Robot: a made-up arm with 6 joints. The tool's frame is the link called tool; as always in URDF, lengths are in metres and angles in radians. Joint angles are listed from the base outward.
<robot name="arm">
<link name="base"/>
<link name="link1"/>
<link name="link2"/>
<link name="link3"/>
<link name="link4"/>
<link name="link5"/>
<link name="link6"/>
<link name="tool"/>
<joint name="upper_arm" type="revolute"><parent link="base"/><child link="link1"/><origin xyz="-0.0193 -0.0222 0.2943"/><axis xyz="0 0 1"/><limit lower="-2.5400" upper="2.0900"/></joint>
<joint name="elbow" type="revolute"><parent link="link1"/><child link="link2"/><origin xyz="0.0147 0.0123 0.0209"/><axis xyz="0.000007 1 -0.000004"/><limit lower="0.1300" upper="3.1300"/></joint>
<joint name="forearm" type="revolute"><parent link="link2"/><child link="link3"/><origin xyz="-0.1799 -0.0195 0.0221"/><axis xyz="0.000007 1 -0.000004"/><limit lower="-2.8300" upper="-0.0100"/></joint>
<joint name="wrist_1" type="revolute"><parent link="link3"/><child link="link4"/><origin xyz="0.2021 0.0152 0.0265"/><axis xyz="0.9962 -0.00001 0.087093"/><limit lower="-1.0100" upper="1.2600"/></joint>
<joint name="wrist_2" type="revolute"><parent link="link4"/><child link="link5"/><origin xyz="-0.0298 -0.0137 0.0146"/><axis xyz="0.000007 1 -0.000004"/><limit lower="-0.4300" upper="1.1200"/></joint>
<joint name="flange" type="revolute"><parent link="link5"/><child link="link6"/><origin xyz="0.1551 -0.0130 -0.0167"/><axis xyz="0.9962 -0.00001 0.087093"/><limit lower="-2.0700" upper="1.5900"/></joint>
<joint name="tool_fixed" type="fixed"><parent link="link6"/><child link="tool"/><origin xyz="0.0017 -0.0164 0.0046"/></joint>
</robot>
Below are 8 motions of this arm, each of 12 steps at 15 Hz.
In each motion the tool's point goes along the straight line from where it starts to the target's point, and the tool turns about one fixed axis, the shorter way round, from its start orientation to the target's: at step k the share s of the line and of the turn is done. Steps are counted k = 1, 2, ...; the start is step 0. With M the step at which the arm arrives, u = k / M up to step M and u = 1 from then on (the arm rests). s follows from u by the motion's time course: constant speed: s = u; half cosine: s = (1 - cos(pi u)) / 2; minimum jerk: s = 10 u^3 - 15 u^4 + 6 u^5.
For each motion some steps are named. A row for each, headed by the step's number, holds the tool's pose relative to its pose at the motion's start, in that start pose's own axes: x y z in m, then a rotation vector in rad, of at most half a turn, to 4 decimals.
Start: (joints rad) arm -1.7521 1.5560 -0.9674 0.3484 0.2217 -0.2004
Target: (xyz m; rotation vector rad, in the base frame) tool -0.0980 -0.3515 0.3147 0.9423 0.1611 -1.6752
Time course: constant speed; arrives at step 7
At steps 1, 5, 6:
1: 0.0031 0.0005 0.0054 0.0369 -0.0105 0.0062
5: 0.0155 0.0023 0.0269 0.1843 -0.0525 0.0309
6: 0.0186 0.0027 0.0323 0.2211 -0.0630 0.0371

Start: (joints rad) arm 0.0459 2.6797 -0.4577 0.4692 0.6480 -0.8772
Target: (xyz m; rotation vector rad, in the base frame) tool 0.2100 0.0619 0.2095 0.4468 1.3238 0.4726
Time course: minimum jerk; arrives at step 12
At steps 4, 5, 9, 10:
4: -0.0524 0.0154 0.0227 -0.0172 -0.2879 0.0007
5: -0.0866 0.0254 0.0375 -0.0284 -0.4755 0.0012
9: -0.2240 0.0657 0.0970 -0.0734 -1.2298 0.0032
10: -0.2410 0.0707 0.1043 -0.0789 -1.3231 0.0034

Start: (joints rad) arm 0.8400 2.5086 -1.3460 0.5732 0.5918 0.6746
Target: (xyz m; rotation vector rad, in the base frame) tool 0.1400 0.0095 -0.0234 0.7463 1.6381 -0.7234
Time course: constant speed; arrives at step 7
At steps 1, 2, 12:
1: 0.0113 -0.0206 0.0169 0.0850 -0.0298 -0.0008
2: 0.0226 -0.0411 0.0338 0.1700 -0.0595 -0.0016
12: 0.0791 -0.1440 0.1182 0.5950 -0.2084 -0.0057

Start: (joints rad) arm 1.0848 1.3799 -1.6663 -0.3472 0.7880 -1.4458
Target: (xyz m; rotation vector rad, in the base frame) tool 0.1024 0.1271 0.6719 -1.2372 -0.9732 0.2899
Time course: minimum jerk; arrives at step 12
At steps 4, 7, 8, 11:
4: -0.0298 -0.0205 -0.0103 0.0527 -0.0032 -0.1769
7: -0.0927 -0.0637 -0.0320 0.1640 -0.0100 -0.5509
8: -0.1121 -0.0771 -0.0387 0.1983 -0.0121 -0.6661
11: -0.1412 -0.0971 -0.0488 0.2497 -0.0153 -0.8388

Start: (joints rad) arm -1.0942 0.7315 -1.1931 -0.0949 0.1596 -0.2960
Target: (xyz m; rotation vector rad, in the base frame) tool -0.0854 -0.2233 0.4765 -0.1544 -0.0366 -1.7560
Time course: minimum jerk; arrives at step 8
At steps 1, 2, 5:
1: -0.0011 -0.0011 -0.0024 0.0027 0.0049 -0.0087
2: -0.0068 -0.0069 -0.0157 0.0174 0.0314 -0.0564
5: -0.0475 -0.0481 -0.1100 0.1221 0.2195 -0.3950

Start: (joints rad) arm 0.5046 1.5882 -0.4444 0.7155 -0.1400 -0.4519
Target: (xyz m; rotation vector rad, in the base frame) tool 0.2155 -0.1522 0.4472 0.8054 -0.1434 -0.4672
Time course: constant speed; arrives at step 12
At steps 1, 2, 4, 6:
1: -0.0187 -0.0152 0.0104 0.0856 -0.1010 -0.0210
2: -0.0374 -0.0303 0.0209 0.1712 -0.2019 -0.0421
4: -0.0748 -0.0606 0.0418 0.3424 -0.4038 -0.0841
6: -0.1121 -0.0909 0.0627 0.5136 -0.6058 -0.1262

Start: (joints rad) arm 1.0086 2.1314 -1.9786 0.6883 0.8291 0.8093
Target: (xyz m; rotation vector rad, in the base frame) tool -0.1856 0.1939 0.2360 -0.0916 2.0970 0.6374
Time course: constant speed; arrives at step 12
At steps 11, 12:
11: -0.0011 -0.1733 -0.2756 -0.1918 0.4899 -0.5498
12: -0.0012 -0.1890 -0.3007 -0.2092 0.5344 -0.5998

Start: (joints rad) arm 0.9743 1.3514 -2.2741 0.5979 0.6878 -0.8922
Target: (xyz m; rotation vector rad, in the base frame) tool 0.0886 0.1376 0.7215 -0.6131 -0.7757 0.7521
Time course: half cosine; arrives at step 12
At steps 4, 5, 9, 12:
4: -0.0069 -0.0095 0.0060 -0.1151 0.0317 -0.0693
5: -0.0103 -0.0141 0.0089 -0.1706 0.0470 -0.1027
9: -0.0237 -0.0324 0.0206 -0.3928 0.1082 -0.2365
12: -0.0278 -0.0380 0.0241 -0.4602 0.1267 -0.2771

